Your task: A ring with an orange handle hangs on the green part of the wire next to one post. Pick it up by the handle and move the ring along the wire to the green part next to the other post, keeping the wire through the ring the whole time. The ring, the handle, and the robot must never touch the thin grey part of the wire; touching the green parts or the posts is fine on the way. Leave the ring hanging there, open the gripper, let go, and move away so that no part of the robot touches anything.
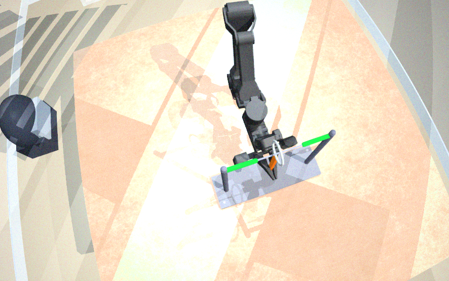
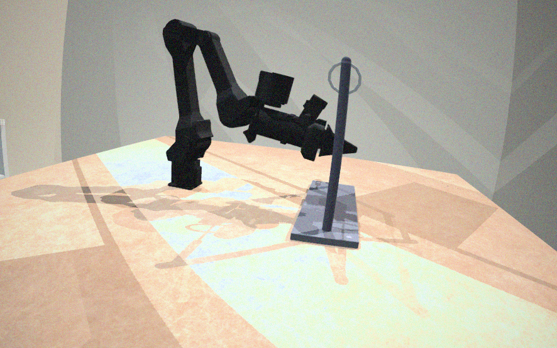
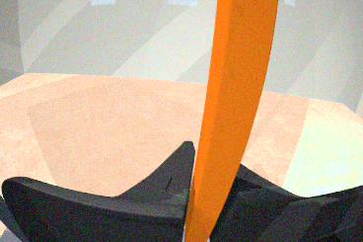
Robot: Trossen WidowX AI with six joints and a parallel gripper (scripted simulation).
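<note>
The ring with orange handle lies 40 mm behind my gripper tip and 90 mm above it.
</note>
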